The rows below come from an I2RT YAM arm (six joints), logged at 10 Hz.
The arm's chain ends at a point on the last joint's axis. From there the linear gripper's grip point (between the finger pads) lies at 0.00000 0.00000 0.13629 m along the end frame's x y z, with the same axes.
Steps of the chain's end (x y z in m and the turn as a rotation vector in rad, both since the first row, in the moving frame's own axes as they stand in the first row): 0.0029 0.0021 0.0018 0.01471 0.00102 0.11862; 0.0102 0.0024 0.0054 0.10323 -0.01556 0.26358; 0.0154 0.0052 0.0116 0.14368 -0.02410 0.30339; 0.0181 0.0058 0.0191 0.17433 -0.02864 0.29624; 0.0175 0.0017 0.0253 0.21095 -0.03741 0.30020; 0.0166 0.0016 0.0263 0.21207 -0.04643 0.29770; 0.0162 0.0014 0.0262 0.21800 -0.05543 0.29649; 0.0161 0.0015 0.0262 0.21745 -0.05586 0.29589
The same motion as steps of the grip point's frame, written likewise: 0.0032 0.0001 0.0018 0.01471 0.00102 0.11862; 0.0099 -0.0118 0.0047 0.10323 -0.01556 0.26358; 0.0151 -0.0145 0.0102 0.14368 -0.02410 0.30339; 0.0178 -0.0181 0.0170 0.17433 -0.02864 0.29624; 0.0168 -0.0272 0.0222 0.21095 -0.03741 0.30020; 0.0147 -0.0276 0.0231 0.21207 -0.04643 0.29770; 0.0132 -0.0287 0.0228 0.21800 -0.05543 0.29649; 0.0130 -0.0286 0.0228 0.21745 -0.05586 0.29589
